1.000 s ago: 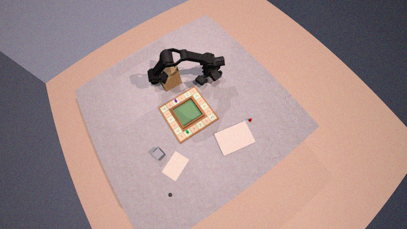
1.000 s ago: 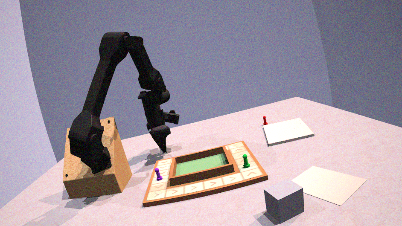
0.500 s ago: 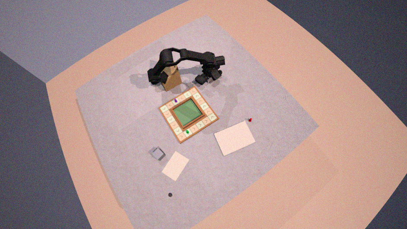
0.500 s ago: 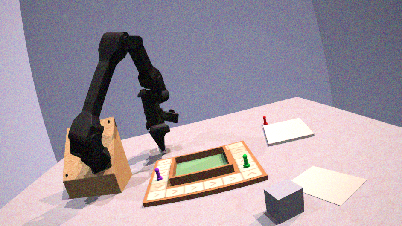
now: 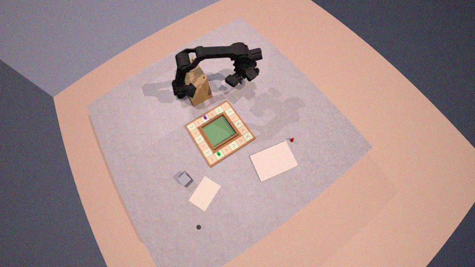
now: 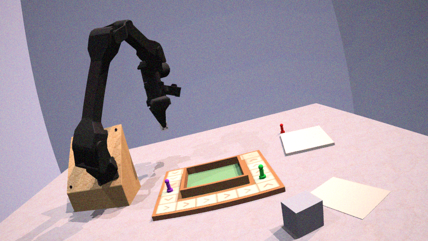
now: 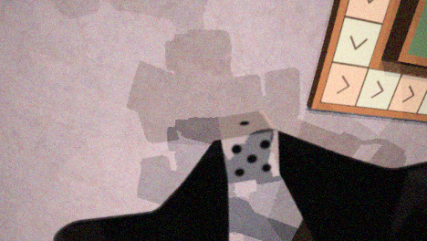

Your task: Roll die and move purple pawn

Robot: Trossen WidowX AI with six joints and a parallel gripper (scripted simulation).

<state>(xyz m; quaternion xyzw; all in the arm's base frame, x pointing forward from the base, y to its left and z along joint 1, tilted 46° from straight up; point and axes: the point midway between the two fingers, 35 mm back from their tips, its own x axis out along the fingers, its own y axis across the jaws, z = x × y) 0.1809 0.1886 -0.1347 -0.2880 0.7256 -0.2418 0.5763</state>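
My gripper tip is now 260 mm to the left of the purple pawn, 100 mm above it and 20 mm past it. Round my gripper tip: green tray: 260 mm to the right, 120 mm below, 100 mm ahead; red pawn: 400 mm ahead, 110 mm below; green pawn: 340 mm to the right, 200 mm ahead, 100 mm below.
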